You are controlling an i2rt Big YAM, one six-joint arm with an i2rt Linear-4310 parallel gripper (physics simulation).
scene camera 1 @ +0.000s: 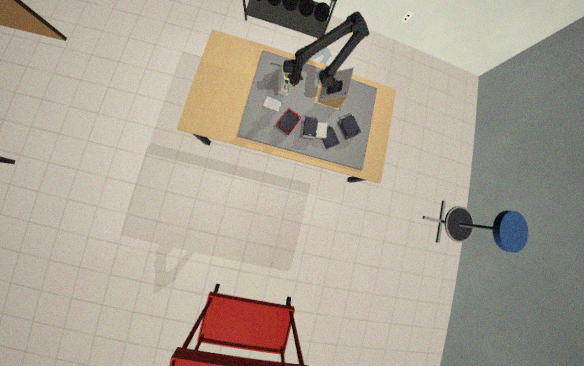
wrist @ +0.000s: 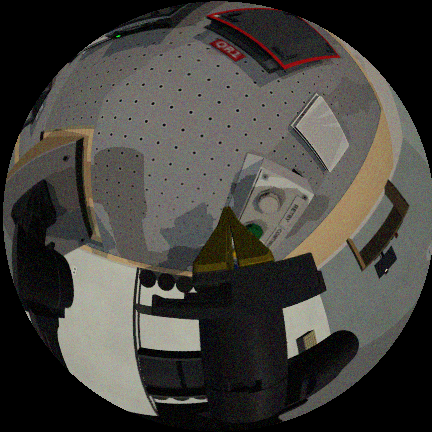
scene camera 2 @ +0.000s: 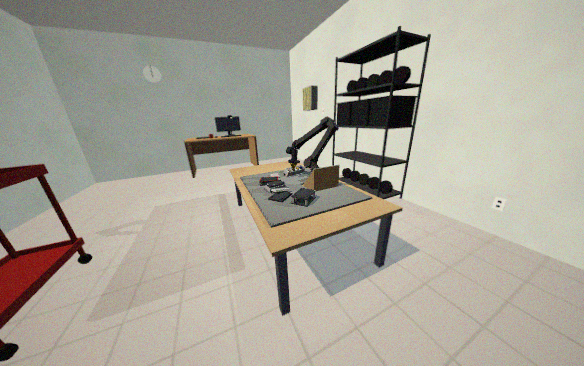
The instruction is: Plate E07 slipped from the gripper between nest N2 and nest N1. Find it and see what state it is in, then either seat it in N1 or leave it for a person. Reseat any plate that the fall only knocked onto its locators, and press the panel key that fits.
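Where they show: gripper, fingertip midpoint: [scene camera 1: 292,86] [wrist: 227,210] [scene camera 2: 293,170]; arm's base, link origin: [scene camera 1: 335,88] [scene camera 2: 317,174].
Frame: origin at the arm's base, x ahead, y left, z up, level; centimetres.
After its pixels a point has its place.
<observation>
My gripper [scene camera 1: 294,83] @[x 6.2, y -32.9, z -2.7 cm] [scene camera 2: 293,167] @[x 6.2, y -32.9, z -2.7 cm] [wrist: 227,210] @[x 6.2, y -32.9, z -2.7 cm] is shut and empty, over the key panel [scene camera 1: 284,90] @[x 11.0, y -38.6, z -3.6 cm] [wrist: 290,188] @[x 10.8, y -38.8, z -3.2 cm]. In the wrist view the white key [wrist: 269,201] @[x 8.3, y -37.4, z -3.3 cm] and green key [wrist: 254,230] @[x 3.7, y -38.2, z -3.2 cm] show; the fingers hide most of the rest. I cannot tell whether the tips touch a key. A red-edged nest marked QR1 [scene camera 1: 288,121] @[x 34.0, y -30.6, z -6.1 cm] [wrist: 287,37] has a dark surface. In scene camera 1, a dark plate or nest [scene camera 1: 309,126] @[x 34.5, y -13.8, z -4.7 cm] stands beside a white piece [scene camera 1: 321,130] @[x 33.9, y -3.0, z -7.9 cm], a dark plate [scene camera 1: 330,138] @[x 38.3, y 5.7, z -8.7 cm] and another dark nest [scene camera 1: 349,126] @[x 26.3, y 18.4, z -4.3 cm]. The labels E07, N1 and N2 are not readable.
A white flat piece [scene camera 1: 272,103] @[x 21.3, y -45.9, z -8.7 cm] [wrist: 322,134] @[x 20.5, y -44.3, z -8.7 cm] lies between the panel and the red-edged nest. A wooden stand [scene camera 1: 331,102] @[x 8.9, y 0.7, z -6.2 cm] [scene camera 2: 326,178] @[x -2.6, y 9.1, z -1.5 cm] rises by the arm's base. A black shelf rack [scene camera 2: 397,135] stands behind the table [scene camera 1: 210,75] @[x 8.8, y -98.9, z -11.4 cm] [scene camera 2: 330,231] @[x 31.7, y 57.6, z -11.4 cm].
</observation>
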